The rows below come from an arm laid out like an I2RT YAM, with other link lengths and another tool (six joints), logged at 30 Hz.
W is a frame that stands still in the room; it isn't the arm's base.
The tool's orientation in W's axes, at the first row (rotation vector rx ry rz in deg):
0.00, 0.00, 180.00
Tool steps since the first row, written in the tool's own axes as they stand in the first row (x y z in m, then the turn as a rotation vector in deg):
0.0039, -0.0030, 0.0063, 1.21, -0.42, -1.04
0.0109, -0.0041, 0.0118, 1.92, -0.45, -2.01
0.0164, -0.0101, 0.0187, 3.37, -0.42, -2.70
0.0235, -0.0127, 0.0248, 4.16, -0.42, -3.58
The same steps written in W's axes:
-0.0039, 0.0030, 0.0063, -1.21, 0.42, -1.04
-0.0109, 0.0041, 0.0118, -1.92, 0.45, -2.01
-0.0164, 0.0101, 0.0187, -3.37, 0.42, -2.70
-0.0235, 0.0127, 0.0248, -4.16, 0.42, -3.58

